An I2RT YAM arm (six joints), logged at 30 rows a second.
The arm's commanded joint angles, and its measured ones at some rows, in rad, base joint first. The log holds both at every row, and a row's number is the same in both.
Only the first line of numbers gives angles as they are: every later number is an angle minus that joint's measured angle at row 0.
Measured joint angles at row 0: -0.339 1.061 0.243 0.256 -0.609 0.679
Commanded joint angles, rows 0 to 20: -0.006 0.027 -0.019 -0.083 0.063 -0.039; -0.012 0.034 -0.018 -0.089 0.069 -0.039; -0.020 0.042 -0.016 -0.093 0.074 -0.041; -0.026 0.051 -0.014 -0.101 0.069 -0.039; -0.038 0.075 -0.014 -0.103 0.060 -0.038; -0.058 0.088 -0.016 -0.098 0.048 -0.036; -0.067 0.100 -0.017 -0.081 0.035 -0.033; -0.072 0.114 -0.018 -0.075 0.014 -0.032; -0.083 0.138 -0.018 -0.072 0.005 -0.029; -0.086 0.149 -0.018 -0.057 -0.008 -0.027; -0.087 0.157 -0.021 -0.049 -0.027 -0.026; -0.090 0.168 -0.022 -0.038 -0.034 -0.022; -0.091 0.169 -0.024 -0.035 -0.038 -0.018; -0.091 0.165 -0.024 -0.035 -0.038 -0.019; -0.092 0.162 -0.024 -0.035 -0.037 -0.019; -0.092 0.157 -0.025 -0.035 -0.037 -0.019; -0.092 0.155 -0.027 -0.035 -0.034 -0.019; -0.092 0.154 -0.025 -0.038 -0.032 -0.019; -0.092 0.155 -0.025 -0.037 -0.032 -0.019; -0.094 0.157 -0.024 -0.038 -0.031 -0.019; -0.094 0.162 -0.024 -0.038 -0.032 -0.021
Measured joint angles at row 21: -0.089 0.128 0.011 0.083 -0.130 0.019
